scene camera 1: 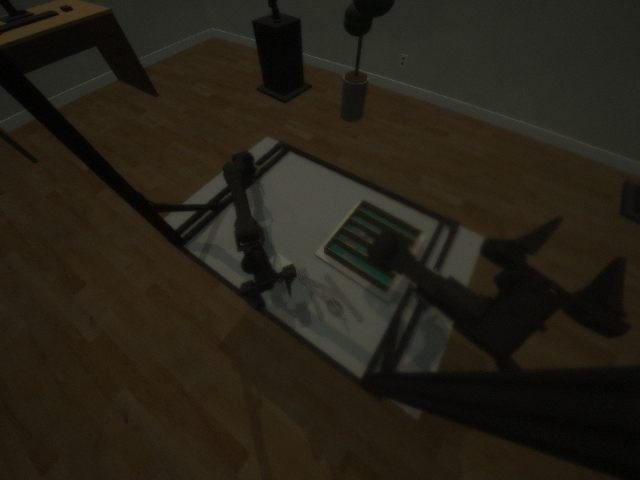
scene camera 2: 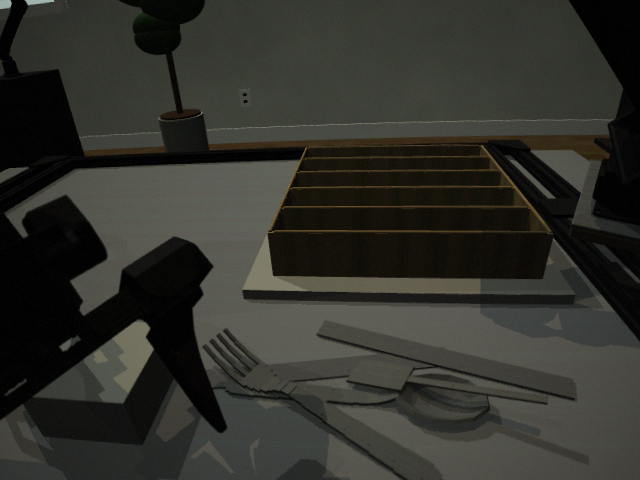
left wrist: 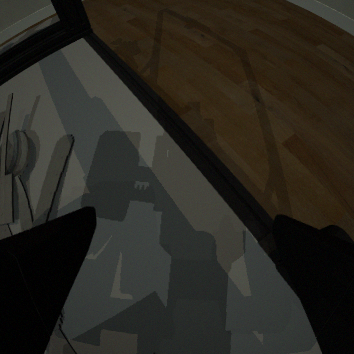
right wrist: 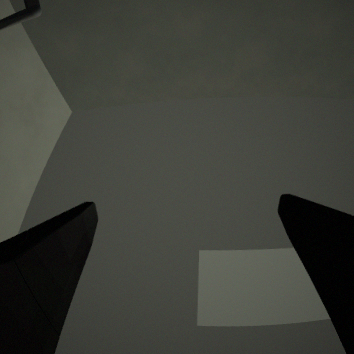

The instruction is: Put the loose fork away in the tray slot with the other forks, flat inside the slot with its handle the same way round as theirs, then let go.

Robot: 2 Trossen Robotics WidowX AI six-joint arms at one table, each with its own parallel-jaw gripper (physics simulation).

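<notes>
The loose fork (scene camera 1: 316, 310) (scene camera 2: 261, 377) (left wrist: 59, 170) lies on the white table, tines toward the left in scene camera 2, overlapping other cutlery. The wooden tray (scene camera 1: 356, 272) (scene camera 2: 408, 255) has long parallel slots with green bottoms. Some slots hold silvery cutlery; which slot holds forks I cannot tell. My left gripper (scene camera 1: 273, 299) (left wrist: 186, 220) is open and empty. In scene camera 2 one of its fingers points down just left of the fork's tines; its height above the table is unclear. My right gripper (scene camera 1: 590, 240) (right wrist: 189, 207) is open and empty, raised far from the fork.
A spoon (scene camera 2: 444, 403) and a flat knife-like piece (scene camera 1: 343, 297) (scene camera 2: 444, 356) lie near the fork. A pale block (scene camera 1: 283, 260) (scene camera 2: 93, 372) stands beside the left gripper. The tray rests on a pale board (scene camera 2: 408, 286). My right arm hangs over part of the tray in scene camera 1.
</notes>
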